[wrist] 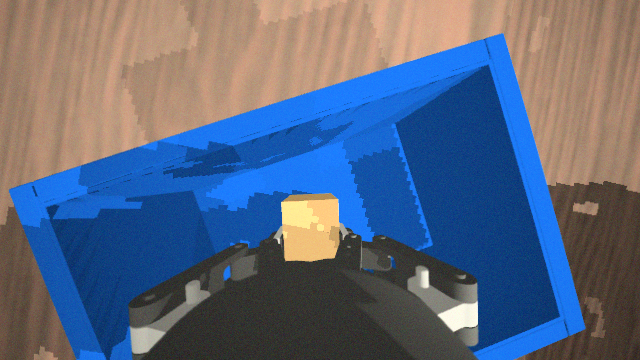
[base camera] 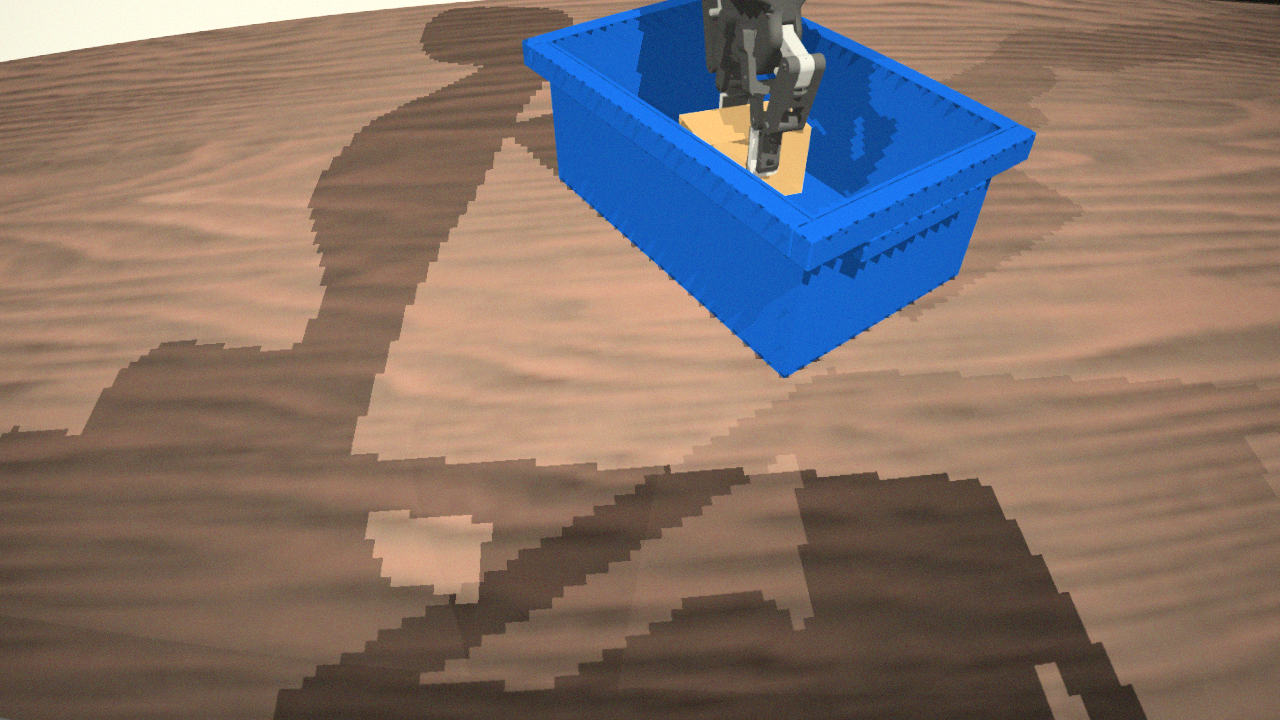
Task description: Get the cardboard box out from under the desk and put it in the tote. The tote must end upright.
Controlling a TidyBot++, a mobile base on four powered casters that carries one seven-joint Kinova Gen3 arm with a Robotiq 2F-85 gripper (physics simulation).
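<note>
The tan cardboard box is between the fingers of my gripper, which is shut on it. The box and the fingertips are inside the blue tote, below its rim. The tote stands upright on the wooden floor, its opening facing up. In the base camera view the near long wall hides the lower part of the box, and I cannot tell whether the box touches the tote's bottom.
The tote's walls surround the gripper on all sides, with the rim above the fingertips. Wood-grained floor with dark shadows lies around the tote. A pale area shows at the top left of the base camera view.
</note>
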